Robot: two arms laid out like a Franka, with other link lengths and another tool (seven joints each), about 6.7 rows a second.
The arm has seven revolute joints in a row. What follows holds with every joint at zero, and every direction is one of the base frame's. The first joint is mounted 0.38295 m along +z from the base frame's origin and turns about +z. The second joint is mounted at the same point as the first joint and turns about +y. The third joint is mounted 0.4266 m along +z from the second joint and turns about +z. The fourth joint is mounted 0.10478 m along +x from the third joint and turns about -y. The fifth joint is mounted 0.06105 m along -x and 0.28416 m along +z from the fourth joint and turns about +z. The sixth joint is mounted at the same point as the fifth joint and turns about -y. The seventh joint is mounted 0.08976 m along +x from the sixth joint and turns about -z. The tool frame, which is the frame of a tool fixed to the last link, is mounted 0.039 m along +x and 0.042 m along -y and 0.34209 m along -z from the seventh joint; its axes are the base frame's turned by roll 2.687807, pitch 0 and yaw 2.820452 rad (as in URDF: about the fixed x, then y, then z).
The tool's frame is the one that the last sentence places.
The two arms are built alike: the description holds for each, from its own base.
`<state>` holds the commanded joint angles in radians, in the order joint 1, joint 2, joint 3, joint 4, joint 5, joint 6, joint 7, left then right.
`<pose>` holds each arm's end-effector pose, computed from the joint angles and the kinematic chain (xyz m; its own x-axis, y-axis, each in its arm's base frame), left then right.
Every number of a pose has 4 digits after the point.
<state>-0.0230 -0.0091 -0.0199 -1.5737 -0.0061 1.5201 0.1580 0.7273 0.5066 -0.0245 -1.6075 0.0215 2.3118 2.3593</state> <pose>0.4884 -0.0708 0.5264 -0.8659 0.4989 0.0367 0.4674 0.7807 0.4148 0.5079 0.4409 0.2815 0.3904 0.9031 0.1789 0.7525 -0.4250 0.5032</pose>
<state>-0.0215 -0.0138 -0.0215 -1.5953 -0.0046 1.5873 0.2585 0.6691 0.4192 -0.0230 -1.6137 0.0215 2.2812 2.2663</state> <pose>0.4997 -0.0737 0.5278 -0.8124 0.5831 -0.0072 0.5217 0.7322 0.4380 0.5304 0.4037 0.3344 0.3495 0.9121 0.2142 0.7403 -0.4090 0.5336</pose>
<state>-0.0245 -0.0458 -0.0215 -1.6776 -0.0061 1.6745 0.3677 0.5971 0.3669 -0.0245 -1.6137 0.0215 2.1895 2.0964</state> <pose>0.4950 -0.0782 0.5207 -0.7415 0.6700 -0.0362 0.5832 0.6703 0.4588 0.5411 0.3414 0.3586 0.2646 0.9506 0.1627 0.7790 -0.3101 0.5450</pose>
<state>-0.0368 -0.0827 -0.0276 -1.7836 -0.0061 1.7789 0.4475 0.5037 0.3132 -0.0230 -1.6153 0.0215 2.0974 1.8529</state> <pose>0.4873 -0.0884 0.5079 -0.6711 0.7390 -0.0586 0.6287 0.6093 0.4833 0.5533 0.2670 0.3832 0.1220 0.9868 0.1061 0.8197 -0.1605 0.5499</pose>
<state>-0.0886 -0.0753 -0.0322 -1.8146 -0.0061 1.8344 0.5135 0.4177 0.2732 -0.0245 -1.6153 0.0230 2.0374 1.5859</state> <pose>0.4874 -0.1174 0.4982 -0.5752 0.8153 -0.0664 0.6893 0.5268 0.4974 0.5682 0.2020 0.4029 -0.0537 0.9965 0.0633 0.8319 0.0096 0.5548</pose>
